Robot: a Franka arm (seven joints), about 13 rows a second.
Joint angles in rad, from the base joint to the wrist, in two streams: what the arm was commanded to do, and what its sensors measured. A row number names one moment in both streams.
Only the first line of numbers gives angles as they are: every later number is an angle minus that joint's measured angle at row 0.
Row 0, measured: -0.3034, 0.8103, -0.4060, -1.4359, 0.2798, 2.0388, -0.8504
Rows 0 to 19, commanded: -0.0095, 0.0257, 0.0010, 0.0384, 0.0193, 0.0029, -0.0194; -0.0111, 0.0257, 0.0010, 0.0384, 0.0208, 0.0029, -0.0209; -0.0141, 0.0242, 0.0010, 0.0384, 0.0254, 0.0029, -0.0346; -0.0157, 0.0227, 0.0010, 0.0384, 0.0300, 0.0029, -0.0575; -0.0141, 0.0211, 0.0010, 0.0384, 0.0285, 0.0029, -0.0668; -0.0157, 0.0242, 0.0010, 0.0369, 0.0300, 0.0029, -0.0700; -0.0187, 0.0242, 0.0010, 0.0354, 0.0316, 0.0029, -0.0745; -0.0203, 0.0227, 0.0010, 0.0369, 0.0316, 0.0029, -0.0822; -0.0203, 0.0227, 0.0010, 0.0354, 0.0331, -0.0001, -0.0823; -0.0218, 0.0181, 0.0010, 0.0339, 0.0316, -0.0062, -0.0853; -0.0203, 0.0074, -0.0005, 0.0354, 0.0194, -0.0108, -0.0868; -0.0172, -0.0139, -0.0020, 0.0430, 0.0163, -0.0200, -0.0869; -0.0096, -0.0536, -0.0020, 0.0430, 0.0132, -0.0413, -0.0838; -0.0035, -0.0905, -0.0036, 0.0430, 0.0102, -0.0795, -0.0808; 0.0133, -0.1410, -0.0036, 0.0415, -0.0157, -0.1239, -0.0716; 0.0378, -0.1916, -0.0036, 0.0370, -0.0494, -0.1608, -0.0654; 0.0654, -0.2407, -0.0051, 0.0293, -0.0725, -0.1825, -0.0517; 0.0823, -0.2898, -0.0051, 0.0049, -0.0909, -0.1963, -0.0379; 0.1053, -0.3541, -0.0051, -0.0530, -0.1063, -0.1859, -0.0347; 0.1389, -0.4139, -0.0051, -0.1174, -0.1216, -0.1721, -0.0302
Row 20, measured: 0.0857, -0.2795, -0.0047, 0.0379, -0.0841, -0.1974, -0.0455
